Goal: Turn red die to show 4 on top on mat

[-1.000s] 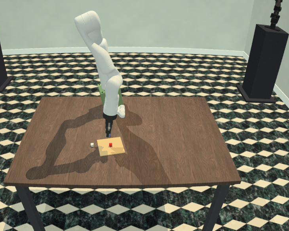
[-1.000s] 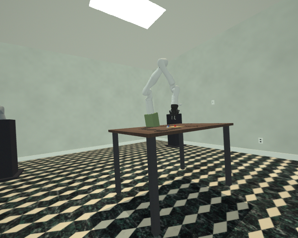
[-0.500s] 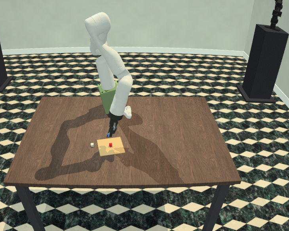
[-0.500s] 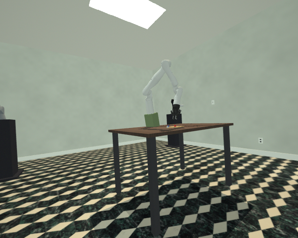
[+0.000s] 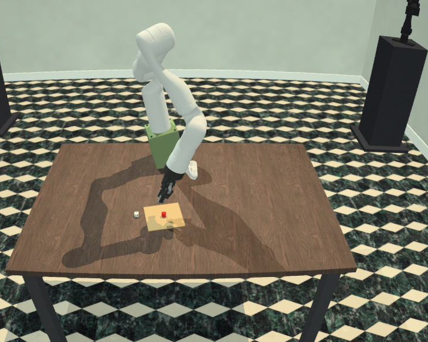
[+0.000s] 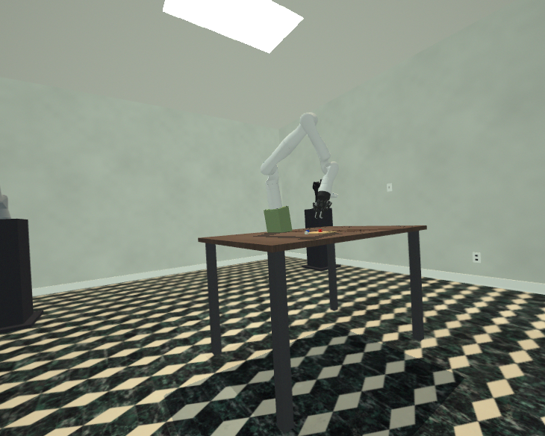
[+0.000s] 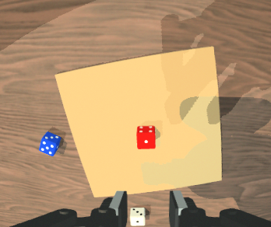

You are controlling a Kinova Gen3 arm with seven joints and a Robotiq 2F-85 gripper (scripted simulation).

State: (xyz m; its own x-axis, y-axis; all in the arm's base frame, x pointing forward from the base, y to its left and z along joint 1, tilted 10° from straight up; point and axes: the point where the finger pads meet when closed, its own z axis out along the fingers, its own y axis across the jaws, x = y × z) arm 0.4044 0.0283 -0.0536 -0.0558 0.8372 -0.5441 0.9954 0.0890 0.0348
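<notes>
My hand is 90 mm above the red die. The rest, counted from my hand: mat 100 mm below; white die 100 mm to the right, 100 mm below; blue die 100 mm behind, 10 mm to the right, 100 mm below.
</notes>
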